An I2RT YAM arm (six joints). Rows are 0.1 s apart.
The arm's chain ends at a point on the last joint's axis. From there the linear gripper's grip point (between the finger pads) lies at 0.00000 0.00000 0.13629 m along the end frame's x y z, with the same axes.
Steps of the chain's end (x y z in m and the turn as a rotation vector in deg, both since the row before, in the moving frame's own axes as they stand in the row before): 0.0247, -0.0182, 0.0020, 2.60, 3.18, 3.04; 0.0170, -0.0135, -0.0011, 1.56, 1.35, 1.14; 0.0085, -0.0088, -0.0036, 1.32, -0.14, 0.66; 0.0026, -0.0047, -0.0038, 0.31, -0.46, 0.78; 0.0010, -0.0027, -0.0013, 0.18, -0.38, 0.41
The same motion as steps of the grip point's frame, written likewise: 0.0324, -0.0242, 0.0016, 2.60, 3.18, 3.04; 0.0202, -0.0172, -0.0012, 1.56, 1.35, 1.14; 0.0082, -0.0119, -0.0036, 1.32, -0.14, 0.66; 0.0015, -0.0054, -0.0038, 0.31, -0.46, 0.78; 0.0001, -0.0031, -0.0013, 0.18, -0.38, 0.41
